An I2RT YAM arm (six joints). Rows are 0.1 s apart.
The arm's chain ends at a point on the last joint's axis. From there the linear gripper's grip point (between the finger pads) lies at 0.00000 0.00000 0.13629 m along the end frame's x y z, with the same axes.
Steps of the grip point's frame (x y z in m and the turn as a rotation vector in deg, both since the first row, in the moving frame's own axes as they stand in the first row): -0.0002, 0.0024, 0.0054, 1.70, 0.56, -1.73; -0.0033, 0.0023, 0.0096, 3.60, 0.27, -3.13; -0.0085, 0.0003, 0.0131, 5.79, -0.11, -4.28; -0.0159, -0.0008, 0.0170, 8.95, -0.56, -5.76; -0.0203, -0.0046, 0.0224, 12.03, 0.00, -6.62; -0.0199, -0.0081, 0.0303, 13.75, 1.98, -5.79; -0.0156, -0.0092, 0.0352, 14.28, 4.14, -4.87
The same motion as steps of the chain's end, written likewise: -0.0015, 0.0065, 0.0055, 1.70, 0.56, -1.73; -0.0037, 0.0109, 0.0099, 3.60, 0.27, -3.13; -0.0077, 0.0140, 0.0138, 5.79, -0.11, -4.28; -0.0135, 0.0203, 0.0187, 8.95, -0.56, -5.76; -0.0187, 0.0237, 0.0254, 12.03, 0.00, -6.62; -0.0229, 0.0245, 0.0343, 13.75, 1.98, -5.79; -0.0239, 0.0248, 0.0398, 14.28, 4.14, -4.87
